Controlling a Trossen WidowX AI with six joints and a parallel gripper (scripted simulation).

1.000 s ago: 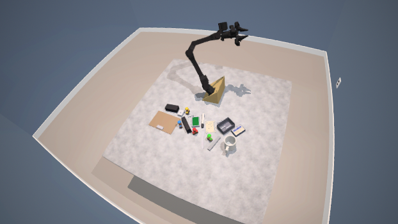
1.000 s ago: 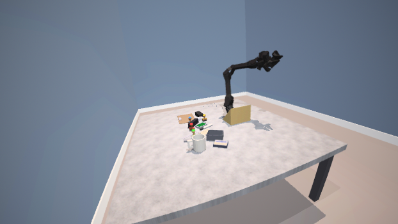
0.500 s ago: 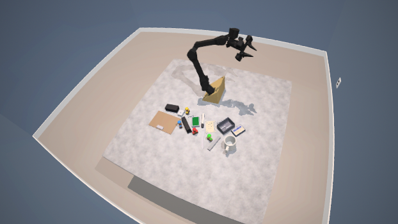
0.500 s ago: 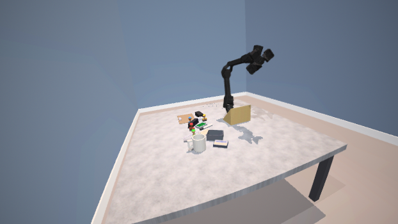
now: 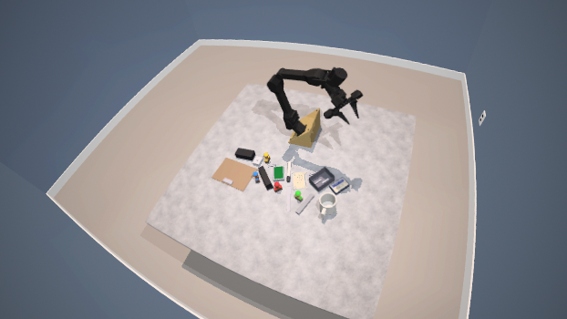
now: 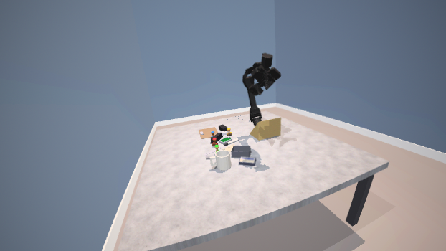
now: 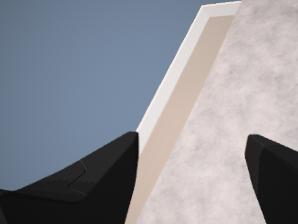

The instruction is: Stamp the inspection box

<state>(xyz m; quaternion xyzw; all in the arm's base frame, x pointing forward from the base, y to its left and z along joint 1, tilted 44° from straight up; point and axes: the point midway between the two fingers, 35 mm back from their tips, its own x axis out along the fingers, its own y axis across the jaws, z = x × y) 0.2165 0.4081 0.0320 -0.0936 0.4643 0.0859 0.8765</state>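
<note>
Now: the green stamp 380 mm below my gripper tip, 230 mm to the right of it and 190 mm ahead of it. Also, from my gripper tip: blue-and-white box: 380 mm below, 90 mm ahead, 40 mm to the right; then white mug: 360 mm below, 230 mm ahead, 80 mm to the right; then dark tray: 380 mm below, 130 mm to the right, 70 mm ahead.
</note>
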